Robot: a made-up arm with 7 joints.
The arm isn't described. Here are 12 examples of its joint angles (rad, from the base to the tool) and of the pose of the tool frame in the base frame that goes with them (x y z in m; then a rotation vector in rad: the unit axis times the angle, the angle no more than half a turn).
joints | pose
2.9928 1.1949 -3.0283 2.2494 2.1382 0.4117 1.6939 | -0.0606 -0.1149 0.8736 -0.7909 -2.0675 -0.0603
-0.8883 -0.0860 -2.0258 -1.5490 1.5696 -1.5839 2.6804 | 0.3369 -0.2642 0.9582 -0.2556 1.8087 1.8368
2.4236 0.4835 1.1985 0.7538 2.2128 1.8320 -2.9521 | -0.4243 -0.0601 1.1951 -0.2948 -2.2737 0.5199
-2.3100 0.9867 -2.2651 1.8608 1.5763 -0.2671 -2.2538 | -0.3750 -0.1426 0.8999 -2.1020 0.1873 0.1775
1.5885 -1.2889 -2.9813 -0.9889 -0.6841 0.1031 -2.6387 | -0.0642 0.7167 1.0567 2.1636 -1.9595 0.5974
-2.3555 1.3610 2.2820 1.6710 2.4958 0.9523 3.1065 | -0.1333 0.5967 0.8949 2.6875 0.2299 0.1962
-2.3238 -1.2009 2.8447 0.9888 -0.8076 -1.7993 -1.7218 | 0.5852 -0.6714 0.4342 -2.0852 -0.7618 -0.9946
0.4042 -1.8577 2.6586 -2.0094 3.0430 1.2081 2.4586 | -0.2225 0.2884 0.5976 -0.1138 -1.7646 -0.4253
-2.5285 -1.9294 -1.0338 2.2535 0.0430 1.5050 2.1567 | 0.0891 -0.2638 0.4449 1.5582 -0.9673 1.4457
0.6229 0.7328 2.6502 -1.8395 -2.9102 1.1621 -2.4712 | 0.4868 -0.1444 0.3722 0.3419 0.3954 0.6451
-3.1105 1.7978 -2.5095 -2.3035 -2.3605 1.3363 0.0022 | -0.1487 0.2359 0.1891 0.5967 -2.4077 0.3217
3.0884 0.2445 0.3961 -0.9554 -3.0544 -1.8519 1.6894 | -0.0137 -0.0383 1.2938 -1.0939 1.9265 -1.0836
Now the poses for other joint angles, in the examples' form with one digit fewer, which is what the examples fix.
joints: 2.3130 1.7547 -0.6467 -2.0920 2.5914 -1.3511 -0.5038
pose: -0.521 -0.226 0.677 1.600 2.308 1.259
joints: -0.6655 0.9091 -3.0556 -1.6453 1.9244 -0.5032 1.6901
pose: 0.661 0.381 0.307 0.961 -0.573 -1.995
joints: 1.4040 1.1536 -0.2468 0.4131 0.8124 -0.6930 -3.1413
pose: 0.239 -0.996 0.695 -1.534 -1.502 -0.087
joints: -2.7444 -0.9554 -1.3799 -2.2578 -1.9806 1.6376 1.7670
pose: 0.388 0.108 0.404 -0.576 0.022 0.309
